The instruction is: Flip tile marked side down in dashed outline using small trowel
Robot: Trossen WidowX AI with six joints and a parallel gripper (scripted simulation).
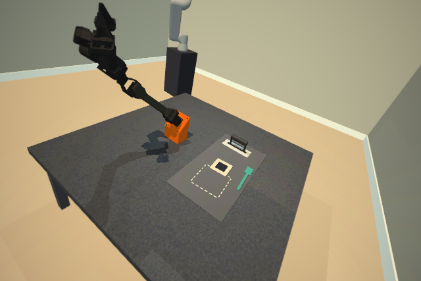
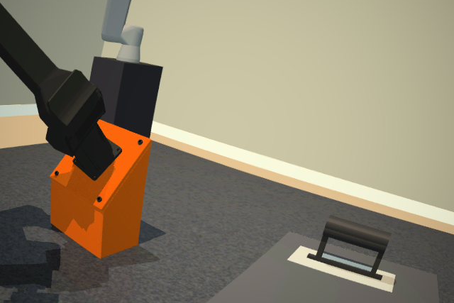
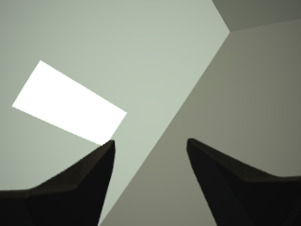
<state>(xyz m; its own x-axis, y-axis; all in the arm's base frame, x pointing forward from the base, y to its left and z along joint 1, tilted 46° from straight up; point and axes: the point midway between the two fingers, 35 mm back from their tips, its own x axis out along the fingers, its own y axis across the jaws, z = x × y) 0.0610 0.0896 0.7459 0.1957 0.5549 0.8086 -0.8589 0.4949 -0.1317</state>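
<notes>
The dark handled tool is 220 mm ahead of my gripper tip, 760 mm to the left of it and 700 mm below it. Also, from my gripper tip: grey mat 260 mm ahead, 530 mm to the left, 760 mm below; cream tile 260 mm ahead, 510 mm to the left, 740 mm below; teal trowel 400 mm ahead, 580 mm to the left, 740 mm below.
</notes>
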